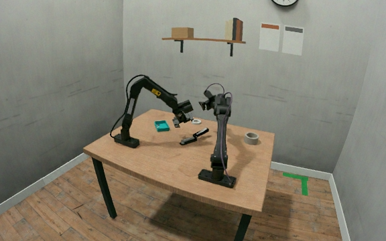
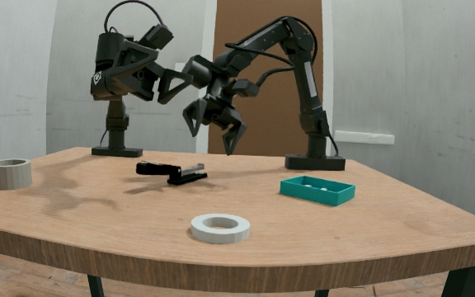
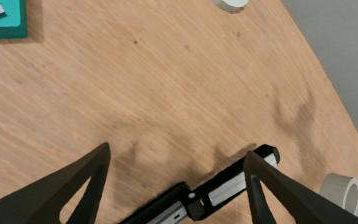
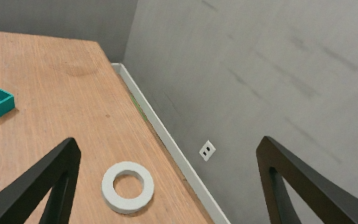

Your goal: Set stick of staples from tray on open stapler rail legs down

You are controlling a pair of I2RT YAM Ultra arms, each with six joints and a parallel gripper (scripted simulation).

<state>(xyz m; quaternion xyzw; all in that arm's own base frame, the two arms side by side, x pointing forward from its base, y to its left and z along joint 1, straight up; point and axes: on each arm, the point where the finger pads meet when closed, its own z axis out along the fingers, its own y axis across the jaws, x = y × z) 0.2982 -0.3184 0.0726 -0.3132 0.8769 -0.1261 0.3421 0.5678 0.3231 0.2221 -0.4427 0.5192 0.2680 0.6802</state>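
My left hand is 23 cm to the right of the teal tray, 9 cm above it and 1 cm short of it. From my left hand the other things lie so: black stapler: 9 cm to the right, 7 cm below, 1 cm behind.
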